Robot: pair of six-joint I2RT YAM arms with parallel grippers.
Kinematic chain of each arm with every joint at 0, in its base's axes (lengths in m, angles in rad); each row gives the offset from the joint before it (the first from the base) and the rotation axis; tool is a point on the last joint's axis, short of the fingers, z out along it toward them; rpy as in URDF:
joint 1: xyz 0 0 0.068 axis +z
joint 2: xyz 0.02 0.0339 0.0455 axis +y
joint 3: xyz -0.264 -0.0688 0 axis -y
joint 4: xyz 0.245 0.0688 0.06 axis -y
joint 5: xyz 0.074 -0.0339 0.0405 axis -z
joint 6: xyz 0.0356 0 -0.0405 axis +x
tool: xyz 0 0 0 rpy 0 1.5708 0
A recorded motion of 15 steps. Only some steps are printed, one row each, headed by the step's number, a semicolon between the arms.
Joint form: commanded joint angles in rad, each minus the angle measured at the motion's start. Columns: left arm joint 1, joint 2, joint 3, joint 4, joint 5, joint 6; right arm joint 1, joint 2, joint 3, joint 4, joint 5, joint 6.
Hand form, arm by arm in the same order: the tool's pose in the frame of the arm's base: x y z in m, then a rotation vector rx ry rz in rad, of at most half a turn. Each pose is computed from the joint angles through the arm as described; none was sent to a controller.
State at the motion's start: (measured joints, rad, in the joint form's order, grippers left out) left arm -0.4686 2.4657 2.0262 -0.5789 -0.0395 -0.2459; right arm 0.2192 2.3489 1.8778 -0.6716 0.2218 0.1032
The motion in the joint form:
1: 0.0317 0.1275 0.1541 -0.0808 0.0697 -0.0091; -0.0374 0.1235 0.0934 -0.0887 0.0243 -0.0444
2: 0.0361 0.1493 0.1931 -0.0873 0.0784 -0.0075; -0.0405 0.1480 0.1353 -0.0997 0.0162 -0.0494
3: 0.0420 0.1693 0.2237 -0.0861 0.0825 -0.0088; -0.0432 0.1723 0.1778 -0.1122 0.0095 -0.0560
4: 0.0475 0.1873 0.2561 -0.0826 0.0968 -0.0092; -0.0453 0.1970 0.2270 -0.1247 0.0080 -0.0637
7: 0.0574 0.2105 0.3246 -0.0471 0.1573 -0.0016; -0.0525 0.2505 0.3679 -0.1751 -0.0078 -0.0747
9: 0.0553 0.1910 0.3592 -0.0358 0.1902 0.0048; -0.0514 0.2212 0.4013 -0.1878 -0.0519 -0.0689
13: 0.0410 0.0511 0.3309 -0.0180 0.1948 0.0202; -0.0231 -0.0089 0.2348 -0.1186 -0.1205 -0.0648
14: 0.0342 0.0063 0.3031 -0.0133 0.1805 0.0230; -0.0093 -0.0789 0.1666 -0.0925 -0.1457 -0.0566
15: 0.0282 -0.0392 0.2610 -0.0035 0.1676 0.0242; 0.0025 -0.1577 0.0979 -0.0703 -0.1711 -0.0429
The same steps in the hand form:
1: 0.4944 -0.2321 0.1115 0.2527 2.6583 -0.2683; 0.4971 0.0826 0.1088 -0.1179 2.7898 -0.2906
2: 0.4995 -0.2321 0.1114 0.2514 2.6493 -0.2815; 0.5029 0.0823 0.1081 -0.1211 2.7861 -0.2796
3: 0.5046 -0.2310 0.1101 0.2426 2.6390 -0.2896; 0.5085 0.0821 0.1075 -0.1269 2.7826 -0.2712
4: 0.5097 -0.2305 0.1106 0.2392 2.6240 -0.3124; 0.5148 0.0822 0.1086 -0.1325 2.7717 -0.2687
7: 0.5215 -0.2320 0.1215 0.2577 2.5500 -0.4082; 0.5300 0.0815 0.1197 -0.1343 2.7402 -0.2431
9: 0.5242 -0.2357 0.1441 0.2821 2.4854 -0.4652; 0.5319 0.0840 0.1439 -0.1312 2.6992 -0.1708
13: 0.5118 -0.2393 0.2133 0.3180 2.3502 -0.5026; 0.5042 0.0965 0.2133 -0.1662 2.5754 -0.0442
14: 0.5051 -0.2398 0.2287 0.3210 2.3265 -0.4934; 0.4918 0.1020 0.2277 -0.1795 2.5498 0.0012
15: 0.4977 -0.2396 0.2398 0.3219 2.3120 -0.4844; 0.4771 0.1057 0.2449 -0.1835 2.5204 0.0490

